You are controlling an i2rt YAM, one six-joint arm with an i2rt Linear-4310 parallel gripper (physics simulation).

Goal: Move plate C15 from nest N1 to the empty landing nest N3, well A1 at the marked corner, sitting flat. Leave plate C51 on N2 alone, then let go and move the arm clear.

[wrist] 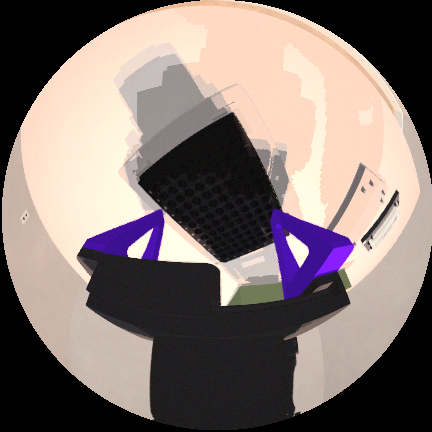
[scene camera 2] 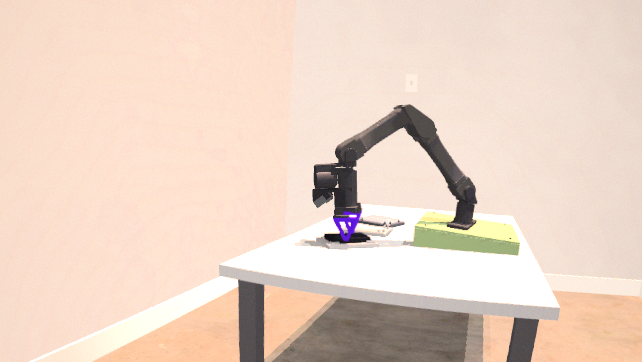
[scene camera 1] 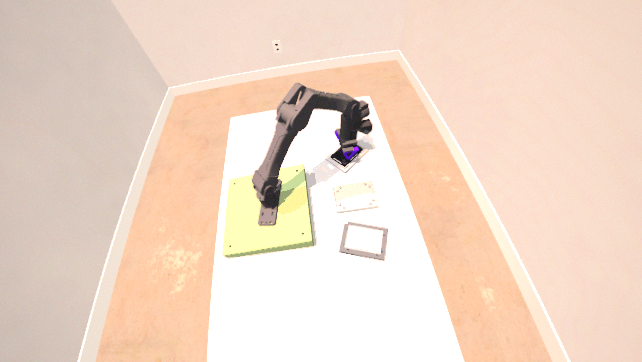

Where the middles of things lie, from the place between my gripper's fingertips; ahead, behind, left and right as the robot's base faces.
The black perforated plate (wrist: pixel 213 185) lies 1 cm ahead of my hand and 1 cm to the right of it.
